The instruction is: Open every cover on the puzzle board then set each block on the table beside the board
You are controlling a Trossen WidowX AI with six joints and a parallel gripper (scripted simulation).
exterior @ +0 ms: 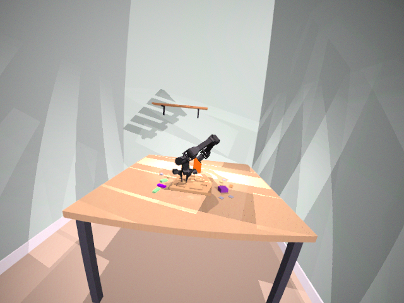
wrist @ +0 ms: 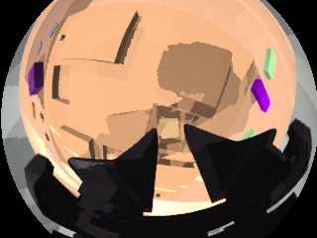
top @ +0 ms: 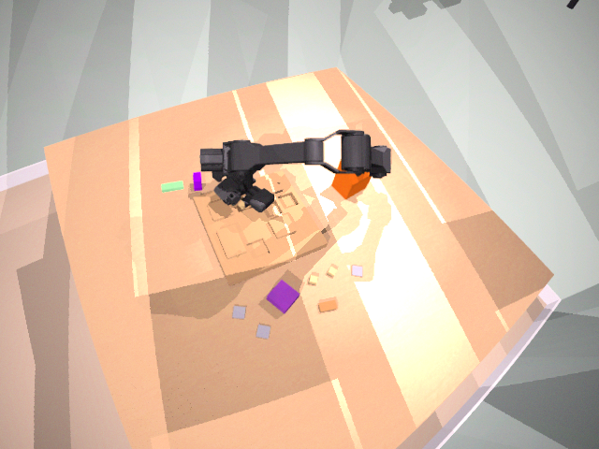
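Right now my gripper tip is 6 cm to the right of the tan puzzle board. Also, from my gripper tip: orange block 1 cm ahead, 38 cm to the left, 2 cm below; purple block 6 cm ahead, 16 cm to the right, 1 cm below; mint-green block 13 cm ahead, 19 cm to the right, 1 cm below.
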